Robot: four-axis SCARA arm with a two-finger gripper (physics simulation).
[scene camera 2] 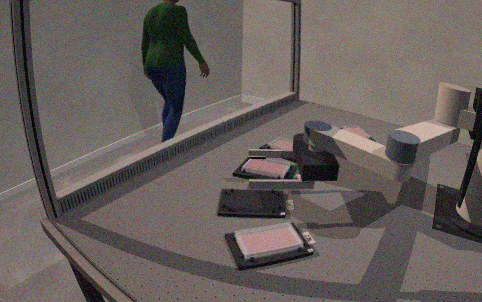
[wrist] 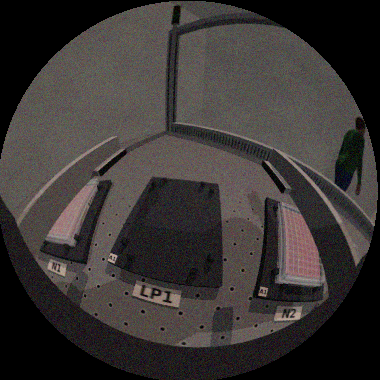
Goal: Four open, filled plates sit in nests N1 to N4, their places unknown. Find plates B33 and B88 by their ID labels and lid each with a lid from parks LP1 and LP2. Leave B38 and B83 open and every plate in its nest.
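Frame: origin at the arm's base, x ahead, y left, z up, level; centimetres.
Seen in the pictures: gripper, between the fingertips: (scene camera 2: 248, 167) (wrist: 193, 144); arm's base, origin of its link: (scene camera 2: 473, 218).
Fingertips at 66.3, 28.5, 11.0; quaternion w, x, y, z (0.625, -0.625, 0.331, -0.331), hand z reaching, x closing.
Note:
Pixels of each thing's top centre, then the offset from my fingertips to it, as dx, dy, dz. "*": a spot on its surface instead.
- Nest LP1, centre of its top: (wrist: 173, 209) (scene camera 2: 252, 198) -1.9, +0.8, -7.7
- N1 plate, centre of its top: (wrist: 65, 203) (scene camera 2: 269, 237) -14.6, +13.6, -6.8
- N2 plate, centre of its top: (wrist: 304, 237) (scene camera 2: 266, 164) +4.4, -16.4, -7.1
- frame post, a spot on its surface: (scene camera 2: 32, 120) (wrist: 167, 79) * +34.1, +42.0, +17.9
Nest LP1 (scene camera 2: 252, 202) (wrist: 175, 230) is black and holds no lid. My gripper (scene camera 2: 250, 167) (wrist: 193, 144) is open and empty, high above LP1, fingers wide. The N1 plate (scene camera 2: 270, 241) (wrist: 73, 215), pink-filled, sits level in its nest; a clear lid appears to cover it. The N2 plate (scene camera 2: 265, 168) (wrist: 300, 245), pink-filled, sits in its nest by the right finger in the wrist view; I cannot tell a lid on it. Two more pink-filled plates (scene camera 2: 281, 144) (scene camera 2: 356, 132) show partly behind the finger and arm. LP2 is hidden. No plate ID is readable.
The arm (scene camera 2: 360, 145) reaches in from the right over the far nests. A slotted ledge (scene camera 2: 175, 141) (wrist: 220, 141) runs along the table's edge, with a frame post (scene camera 2: 32, 120) (wrist: 171, 80). A person in green (scene camera 2: 165, 40) (wrist: 351, 150) is beyond it.

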